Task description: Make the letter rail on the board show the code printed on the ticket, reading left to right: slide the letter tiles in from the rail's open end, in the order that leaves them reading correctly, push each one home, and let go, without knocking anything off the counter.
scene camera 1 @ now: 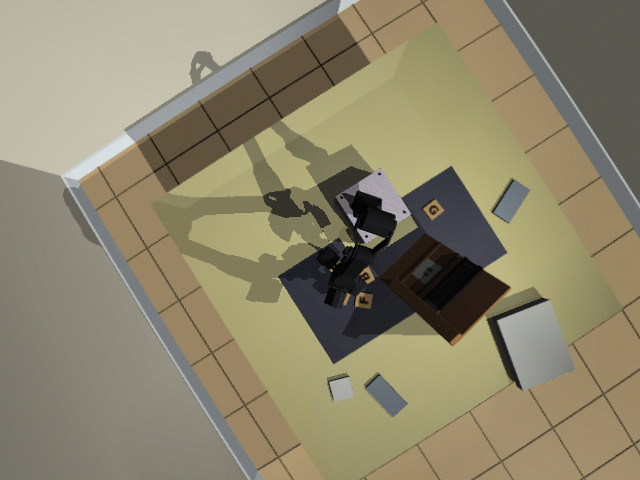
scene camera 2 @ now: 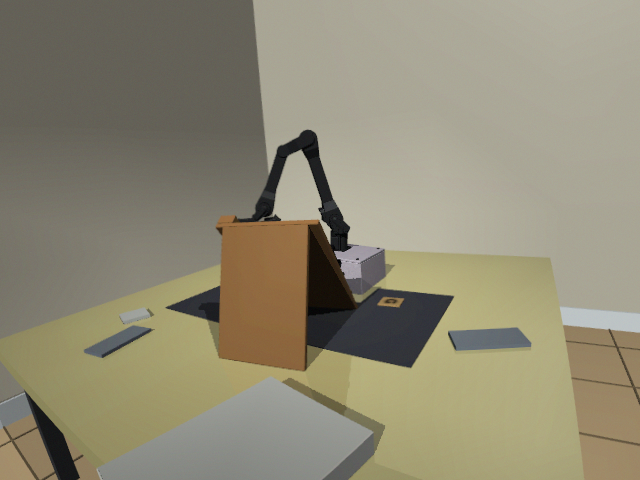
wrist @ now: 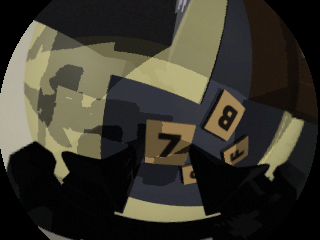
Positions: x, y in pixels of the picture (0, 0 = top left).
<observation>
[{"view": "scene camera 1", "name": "sloped brown board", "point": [460, 294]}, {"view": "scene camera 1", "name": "dark mat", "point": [461, 227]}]
</observation>
